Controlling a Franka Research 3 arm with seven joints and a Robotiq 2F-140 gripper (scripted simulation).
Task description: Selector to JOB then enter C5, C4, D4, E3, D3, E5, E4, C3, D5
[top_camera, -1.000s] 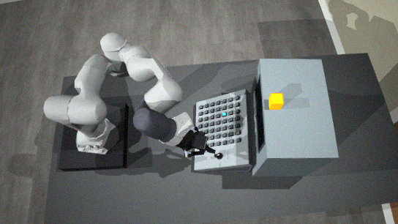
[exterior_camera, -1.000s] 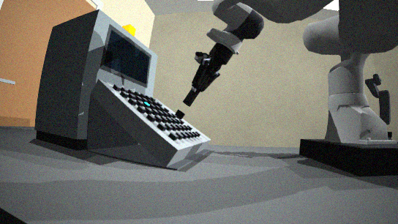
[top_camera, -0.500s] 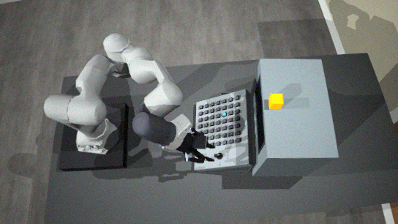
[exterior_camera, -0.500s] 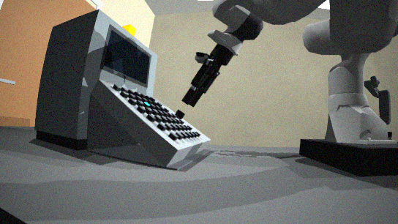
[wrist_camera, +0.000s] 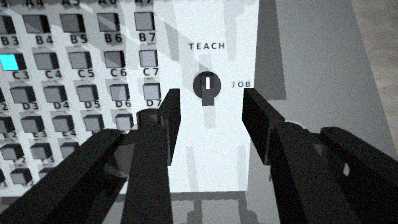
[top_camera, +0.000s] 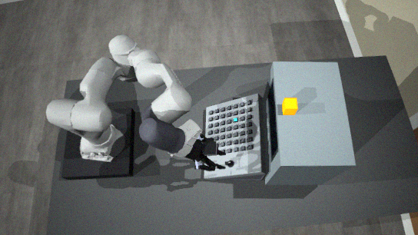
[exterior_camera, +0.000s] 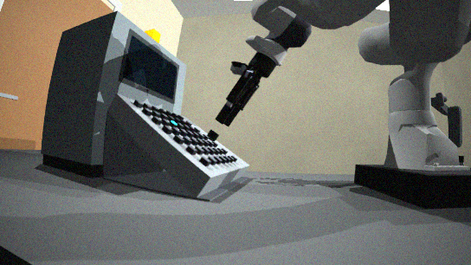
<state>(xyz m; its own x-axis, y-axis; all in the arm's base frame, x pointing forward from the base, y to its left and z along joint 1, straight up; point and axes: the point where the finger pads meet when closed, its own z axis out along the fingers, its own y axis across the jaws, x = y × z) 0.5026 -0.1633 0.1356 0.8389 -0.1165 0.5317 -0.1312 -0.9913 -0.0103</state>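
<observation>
Right now the black selector knob is 50 mm ahead of my hand and 60 mm below it. From my hand the other things lie so: C6 key (80 mm ahead, 80 mm to the left, 60 mm below); then E6 key (30 mm ahead, 90 mm to the left, 90 mm below); then D6 key (50 mm ahead, 90 mm to the left, 70 mm below).
</observation>
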